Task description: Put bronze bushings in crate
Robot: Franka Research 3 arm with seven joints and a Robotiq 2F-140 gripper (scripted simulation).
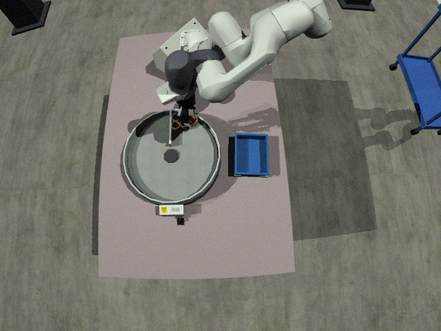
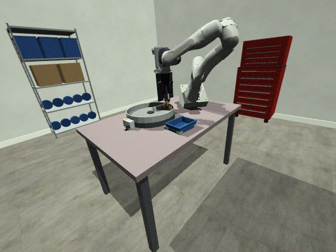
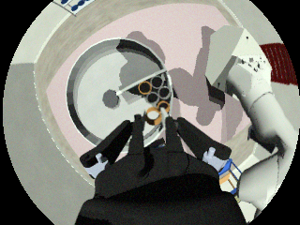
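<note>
My hand is 25 cm to the right of the blue crate, 15 cm short of it and 15 cm above it. Round my hand: turning table: 12 cm below, 11 cm ahead, 10 cm to the right.
</note>
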